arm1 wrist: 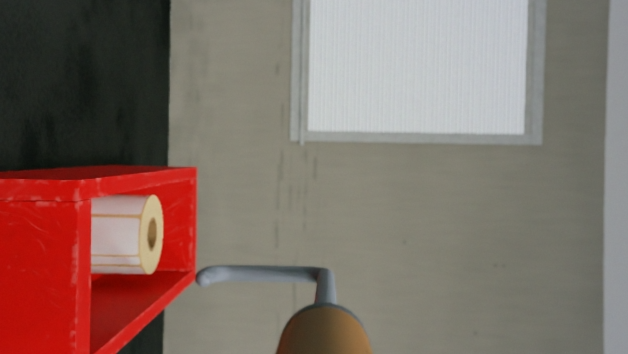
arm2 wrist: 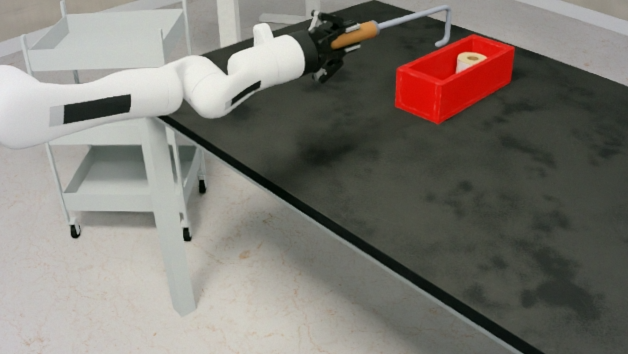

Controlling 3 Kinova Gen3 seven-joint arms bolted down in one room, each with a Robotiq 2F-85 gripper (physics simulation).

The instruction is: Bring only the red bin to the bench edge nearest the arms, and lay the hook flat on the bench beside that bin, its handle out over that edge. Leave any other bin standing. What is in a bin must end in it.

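Observation:
The red bin (arm1 wrist: 37, 260) (arm2 wrist: 417, 97) stands upright on the dark bench (arm1 wrist: 75, 75) (arm2 wrist: 400, 210), back from the long near edge. A roll of labels (arm1 wrist: 115, 235) (arm2 wrist: 471, 60) is inside it. The hook (arm1 wrist: 324, 290) (arm2 wrist: 410, 17) is a grey rod with an orange-brown handle. In the arm2 wrist view arm1's gripper (arm2 wrist: 353, 38) is shut on the handle and holds the hook above the bench. The rod reaches towards the bin and its bent tip points down close to the bin's rim; whether they touch I cannot tell. The grippers of arm2 and arm3 do not show.
In the arm2 wrist view arm1's white links cross the bench's near left corner. A grey wheeled cart (arm2 wrist: 107, 201) stands beyond the bench leg (arm2 wrist: 170, 225). A pale post (arm2 wrist: 229, 25) stands behind the bench. A window (arm1 wrist: 415, 65) is in the far wall.

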